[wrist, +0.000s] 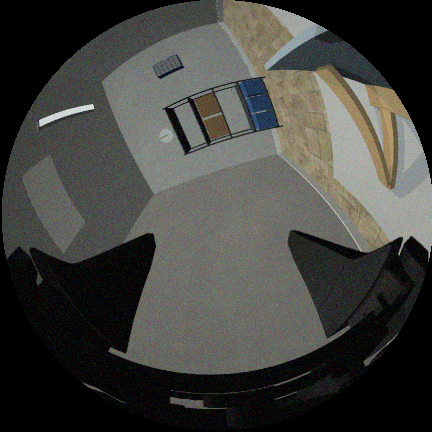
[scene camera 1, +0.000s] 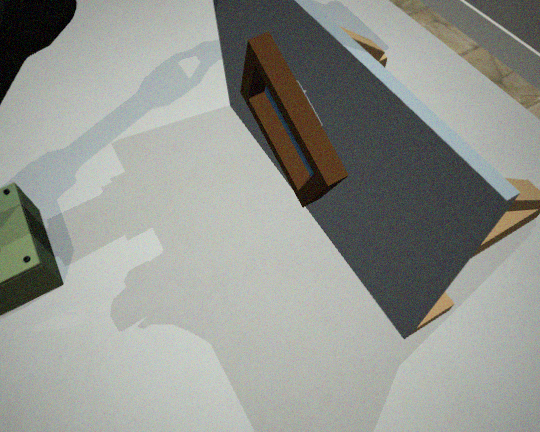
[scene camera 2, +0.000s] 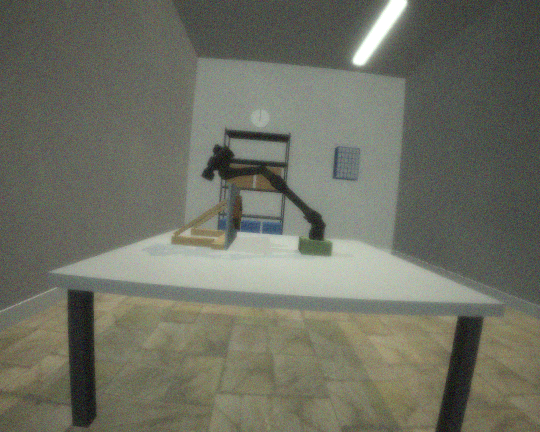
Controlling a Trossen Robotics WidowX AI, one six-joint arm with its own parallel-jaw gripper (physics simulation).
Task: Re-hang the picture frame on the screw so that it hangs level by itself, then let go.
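Places are measured from the arm's base along level axes (x ahead, y left, z up), in metres.
Pixels of known places: gripper, fingertip midpoint: (wrist: 223, 239); arm's base, origin of the base link: (scene camera 2: 316, 239).
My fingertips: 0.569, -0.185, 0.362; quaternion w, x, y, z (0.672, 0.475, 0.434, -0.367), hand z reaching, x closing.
For each thing: its middle in the pictures, then the offset to it from my fingertips, as dx, dy, dz. "pt": a spot on its surface instead. Level surfaces: height alone.
- brown picture frame, body centre: (scene camera 1: 288, 127) (scene camera 2: 237, 213) -0.162, +0.050, -0.269
- dark upright panel, surface spot: (scene camera 2: 233, 221) pt -0.149, +0.111, -0.310
- thin pale piece, surface spot: (scene camera 1: 310, 103) pt -0.150, +0.024, -0.216
- white table, its level: dz -0.430
The brown picture frame (scene camera 1: 301, 112) (scene camera 2: 237, 212) is on the face of the dark upright panel (scene camera 1: 400, 220) (scene camera 2: 231, 222) (wrist: 330, 56). Its long edges are not parallel to the panel's edges in scene camera 1, so it looks tilted, with its end toward the bottom of the view lower. A thin pale piece (scene camera 1: 311, 102) shows behind its upper edge; the screw cannot be made out. My gripper (scene camera 2: 207, 174) (wrist: 223, 239) is open and empty, apart from the frame, above and beyond the panel's top on the side of the wooden supports. The frame does not show in the wrist view.
Wooden braces (scene camera 1: 510, 225) (scene camera 2: 200, 217) (wrist: 367, 125) stand behind the panel. The green arm base (scene camera 1: 20, 240) (scene camera 2: 315, 246) sits on the white table (scene camera 1: 175, 375) (scene camera 2: 280, 282) facing the panel. The arm (scene camera 2: 295, 197) reaches over the panel's top. A shelf rack (scene camera 2: 257, 135) stands by the far wall.
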